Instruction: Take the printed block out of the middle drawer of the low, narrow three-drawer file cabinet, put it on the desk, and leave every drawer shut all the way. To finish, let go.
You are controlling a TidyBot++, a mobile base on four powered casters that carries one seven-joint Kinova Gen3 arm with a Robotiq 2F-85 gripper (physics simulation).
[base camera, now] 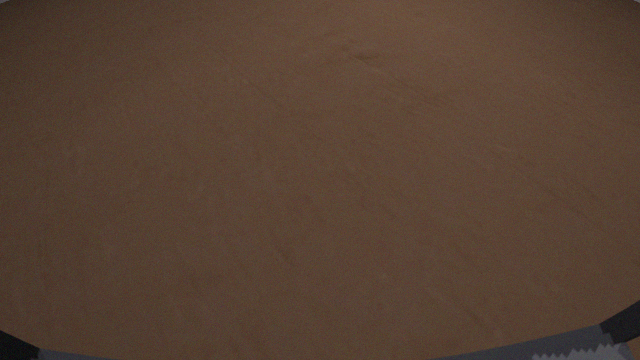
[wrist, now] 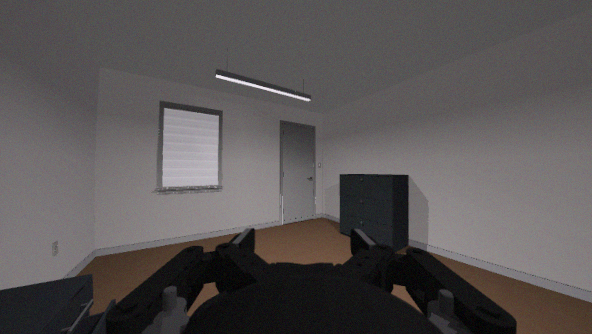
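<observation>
My gripper is open and empty, held level in the room, its two fingertips wide apart in the wrist view. A dark, low cabinet is cut off at the lower left of the wrist view. A pale bar like a handle and a dark panel stick out at its right side; I cannot tell how far any drawer is out. A second dark cabinet with several drawer fronts and small pulls stands farther off at the right wall. I cannot tell for sure which is the narrow three-drawer one. The printed block and the desk do not show in either view.
Brown floor fills most of the base view, with the base's own grey edge at its bottom. In the wrist view a grey door and a window are in the far wall, and a strip lamp hangs above.
</observation>
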